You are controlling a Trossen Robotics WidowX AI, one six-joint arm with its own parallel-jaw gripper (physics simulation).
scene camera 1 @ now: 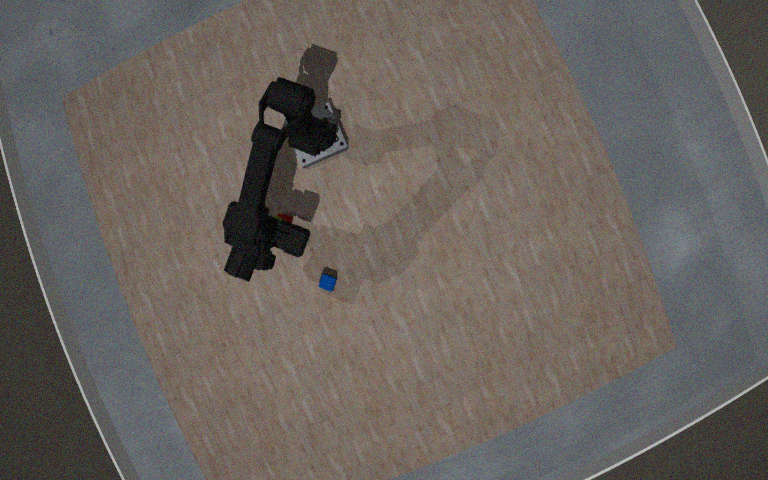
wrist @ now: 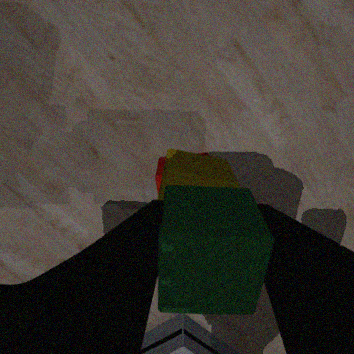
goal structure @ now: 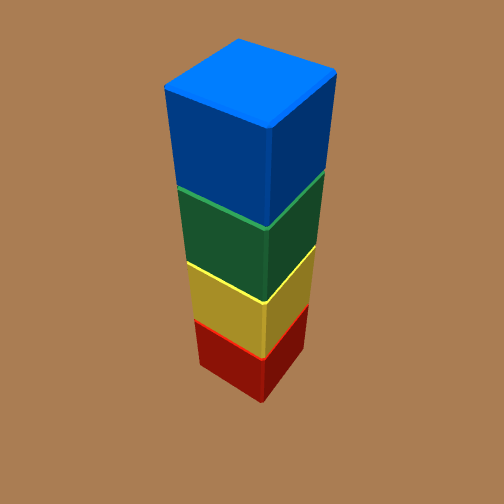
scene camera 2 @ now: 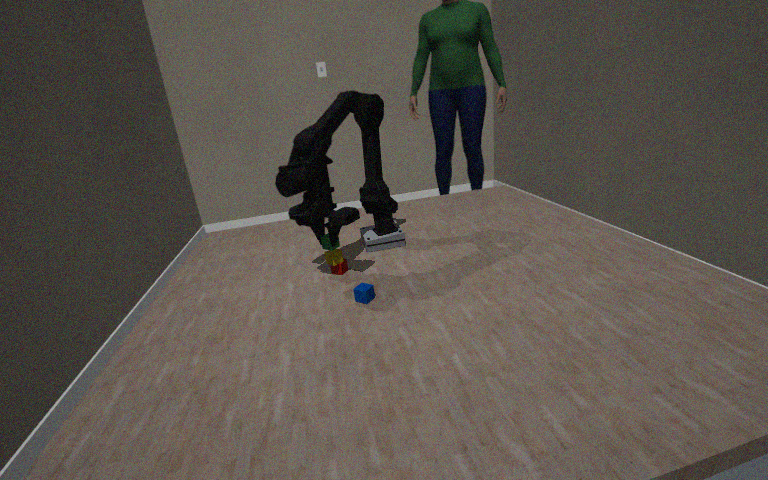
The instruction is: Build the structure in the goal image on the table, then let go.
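My gripper (scene camera 2: 328, 242) (wrist: 208, 213) is shut on a green cube (scene camera 2: 326, 243) (wrist: 210, 260), one black finger on each side. The green cube is just above a yellow cube (scene camera 2: 334, 257) (wrist: 197, 170); I cannot tell whether they touch. The yellow cube sits on a red cube (scene camera 1: 284, 217) (scene camera 2: 339, 267) (wrist: 159, 175), slightly offset from it. The red cube rests on the table and is mostly hidden in the wrist view. A blue cube (scene camera 1: 327, 281) (scene camera 2: 364, 293) stands apart on the table. The arm hides most of the stack in scene camera 1.
The arm's grey base plate (scene camera 1: 323, 156) (scene camera 2: 385, 244) is on the wood-grained table (scene camera 1: 481, 339) (scene camera 2: 453, 367) behind the stack. Shadows of the arm fall across the stack and the tabletop. A person in a green top (scene camera 2: 457, 50) stands at the back by the wall.
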